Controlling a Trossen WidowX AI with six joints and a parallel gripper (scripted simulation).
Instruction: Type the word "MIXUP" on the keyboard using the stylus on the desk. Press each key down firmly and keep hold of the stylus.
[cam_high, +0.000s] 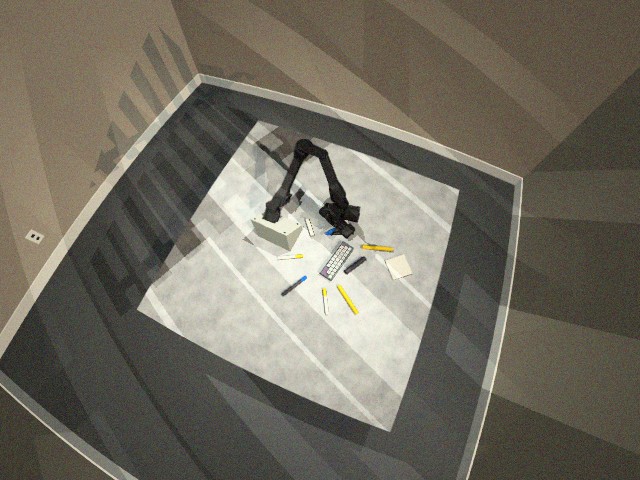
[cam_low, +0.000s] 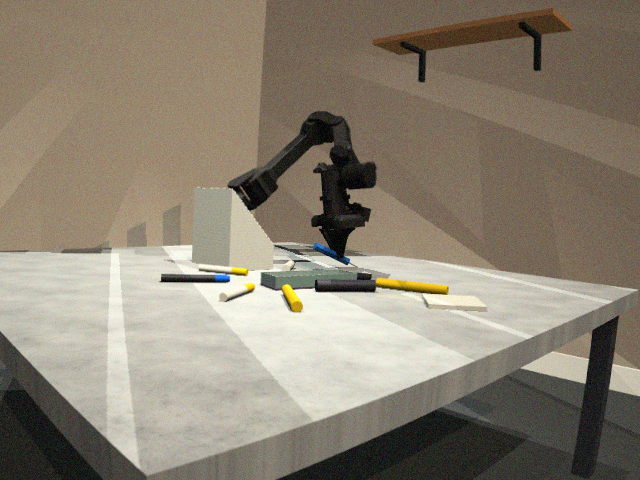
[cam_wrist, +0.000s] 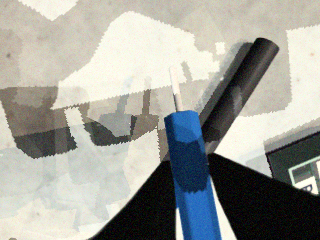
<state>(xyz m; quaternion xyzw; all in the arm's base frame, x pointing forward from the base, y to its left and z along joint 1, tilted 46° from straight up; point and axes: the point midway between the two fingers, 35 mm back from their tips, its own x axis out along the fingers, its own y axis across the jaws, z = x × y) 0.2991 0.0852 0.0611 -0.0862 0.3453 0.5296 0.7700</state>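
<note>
My gripper tip is now 140 mm short of the black cylinder, 140 mm to the left of it and 30 mm above it. From my gripper tip the other things lie so: yellow marker: 220 mm ahead, 20 mm to the right, 30 mm below; then blue stylus: 10 mm ahead, 10 mm to the left; then notepad: 340 mm ahead, 80 mm to the right, 40 mm below.
</note>
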